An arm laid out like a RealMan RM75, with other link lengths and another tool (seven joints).
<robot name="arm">
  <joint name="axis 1" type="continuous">
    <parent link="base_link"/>
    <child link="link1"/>
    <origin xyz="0 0 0.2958" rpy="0 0 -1.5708"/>
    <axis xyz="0 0 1"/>
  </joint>
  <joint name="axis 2" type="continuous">
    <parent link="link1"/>
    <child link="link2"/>
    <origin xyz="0 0 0" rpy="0 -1.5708 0"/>
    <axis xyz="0 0 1"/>
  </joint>
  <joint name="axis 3" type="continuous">
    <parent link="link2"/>
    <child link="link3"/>
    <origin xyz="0.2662 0 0" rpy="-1.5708 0 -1.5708"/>
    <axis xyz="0 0 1"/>
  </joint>
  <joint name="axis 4" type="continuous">
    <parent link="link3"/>
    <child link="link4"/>
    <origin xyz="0 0 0" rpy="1.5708 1.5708 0"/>
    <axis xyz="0 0 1"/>
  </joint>
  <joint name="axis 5" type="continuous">
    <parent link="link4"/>
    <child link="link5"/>
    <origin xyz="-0.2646 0 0" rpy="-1.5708 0 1.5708"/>
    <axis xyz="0 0 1"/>
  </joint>
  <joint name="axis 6" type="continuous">
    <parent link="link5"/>
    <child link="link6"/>
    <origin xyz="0 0 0" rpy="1.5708 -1.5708 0"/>
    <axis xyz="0 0 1"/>
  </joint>
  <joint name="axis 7" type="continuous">
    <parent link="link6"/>
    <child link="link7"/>
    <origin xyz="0.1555 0 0" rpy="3.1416 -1.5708 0"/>
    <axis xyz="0 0 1"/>
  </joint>
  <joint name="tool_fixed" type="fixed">
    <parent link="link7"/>
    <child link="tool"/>
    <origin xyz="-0.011 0.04 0.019" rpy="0 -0.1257 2.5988"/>
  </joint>
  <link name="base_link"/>
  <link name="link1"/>
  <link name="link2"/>
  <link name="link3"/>
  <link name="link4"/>
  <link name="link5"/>
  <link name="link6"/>
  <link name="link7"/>
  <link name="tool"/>
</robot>
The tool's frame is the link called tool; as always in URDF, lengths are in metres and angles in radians. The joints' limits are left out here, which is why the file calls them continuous.
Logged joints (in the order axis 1, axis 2, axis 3, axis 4, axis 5, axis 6, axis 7), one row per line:
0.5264, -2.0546, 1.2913, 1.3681, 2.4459, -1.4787, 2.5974
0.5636, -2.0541, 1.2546, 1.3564, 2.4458, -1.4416, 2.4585
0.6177, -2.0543, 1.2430, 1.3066, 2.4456, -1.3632, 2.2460
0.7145, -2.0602, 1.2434, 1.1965, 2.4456, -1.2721, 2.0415
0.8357, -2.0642, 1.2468, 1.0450, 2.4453, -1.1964, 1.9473
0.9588, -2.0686, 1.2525, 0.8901, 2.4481, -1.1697, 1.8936
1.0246, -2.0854, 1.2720, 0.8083, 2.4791, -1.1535, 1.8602
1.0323, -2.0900, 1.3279, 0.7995, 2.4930, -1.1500, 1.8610
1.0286, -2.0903, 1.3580, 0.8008, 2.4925, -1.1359, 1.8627
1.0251, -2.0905, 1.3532, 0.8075, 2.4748, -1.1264, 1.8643
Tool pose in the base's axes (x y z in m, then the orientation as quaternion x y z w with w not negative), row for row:
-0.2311, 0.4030, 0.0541, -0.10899, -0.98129, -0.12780, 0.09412
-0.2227, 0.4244, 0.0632, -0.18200, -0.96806, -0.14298, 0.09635
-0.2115, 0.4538, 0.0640, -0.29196, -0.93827, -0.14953, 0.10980
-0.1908, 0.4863, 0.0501, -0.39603, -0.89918, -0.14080, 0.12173
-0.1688, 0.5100, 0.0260, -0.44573, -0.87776, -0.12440, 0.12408
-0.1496, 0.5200, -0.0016, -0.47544, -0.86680, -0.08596, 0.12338
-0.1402, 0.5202, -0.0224, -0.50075, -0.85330, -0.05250, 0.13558
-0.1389, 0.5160, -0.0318, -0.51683, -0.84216, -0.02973, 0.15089
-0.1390, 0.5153, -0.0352, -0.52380, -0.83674, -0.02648, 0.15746
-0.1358, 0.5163, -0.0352, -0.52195, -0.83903, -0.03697, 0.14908
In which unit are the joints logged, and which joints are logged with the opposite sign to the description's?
The joints are logged in radians. Opposite sign: axis 1, axis 6, axis 7.
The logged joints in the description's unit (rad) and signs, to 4 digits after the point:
-0.5264, -2.0546, 1.2913, 1.3681, 2.4459, 1.4787, -2.5974
-0.5636, -2.0541, 1.2546, 1.3564, 2.4458, 1.4416, -2.4585
-0.6177, -2.0543, 1.2430, 1.3066, 2.4456, 1.3632, -2.2460
-0.7145, -2.0602, 1.2434, 1.1965, 2.4456, 1.2721, -2.0415
-0.8357, -2.0642, 1.2468, 1.0450, 2.4453, 1.1964, -1.9473
-0.9588, -2.0686, 1.2525, 0.8901, 2.4481, 1.1697, -1.8936
-1.0246, -2.0854, 1.2720, 0.8083, 2.4791, 1.1535, -1.8602
-1.0323, -2.0900, 1.3279, 0.7995, 2.4930, 1.1500, -1.8610
-1.0286, -2.0903, 1.3580, 0.8008, 2.4925, 1.1359, -1.8627
-1.0251, -2.0905, 1.3532, 0.8075, 2.4748, 1.1264, -1.8643

